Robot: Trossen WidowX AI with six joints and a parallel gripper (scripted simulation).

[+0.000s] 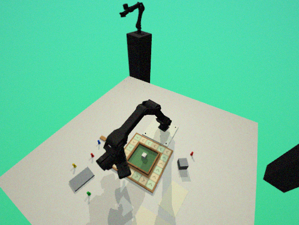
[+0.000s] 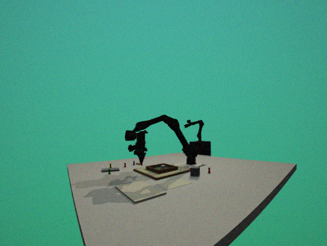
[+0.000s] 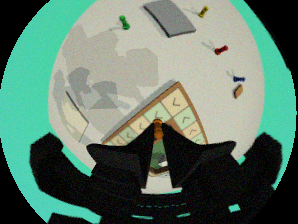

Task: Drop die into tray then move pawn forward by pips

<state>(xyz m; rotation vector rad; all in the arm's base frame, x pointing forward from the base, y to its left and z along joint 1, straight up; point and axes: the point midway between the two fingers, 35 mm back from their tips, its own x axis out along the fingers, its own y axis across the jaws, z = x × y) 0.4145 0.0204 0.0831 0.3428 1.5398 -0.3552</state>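
My gripper tip is 14 cm past the white die, 4 cm to the right of it and 3 cm above it. From my gripper tip the other things lie so: tray: 13 cm behind, 4 cm to the left, 5 cm below; green pawn: 21 cm ahead, 3 cm to the right, 4 cm below; orange pawn: 1 cm above.
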